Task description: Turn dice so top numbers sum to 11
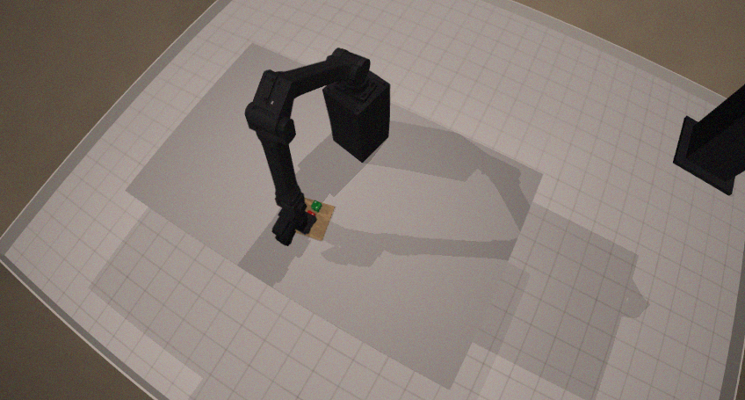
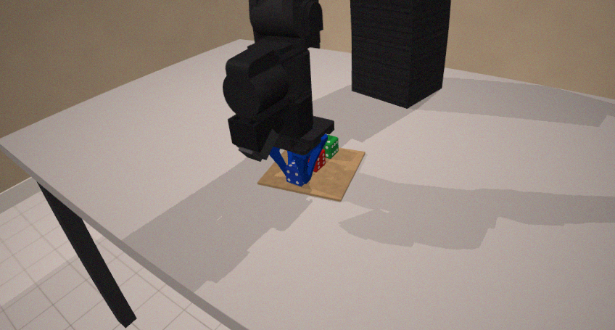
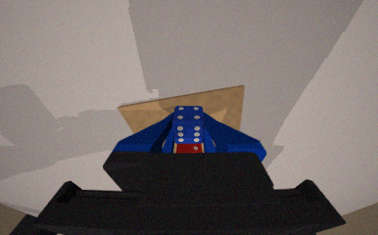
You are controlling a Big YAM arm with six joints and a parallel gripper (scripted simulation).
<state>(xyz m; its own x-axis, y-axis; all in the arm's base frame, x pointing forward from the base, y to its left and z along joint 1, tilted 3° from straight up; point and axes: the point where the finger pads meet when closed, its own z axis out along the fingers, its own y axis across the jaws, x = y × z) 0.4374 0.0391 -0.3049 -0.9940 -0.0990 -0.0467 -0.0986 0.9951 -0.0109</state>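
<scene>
My hand is right at the blue die. The rest, counted from my hand: tan mat 50 mm behind, 10 mm below; then green die 90 mm behind, 10 mm to the right; then red die 50 mm behind.
</scene>
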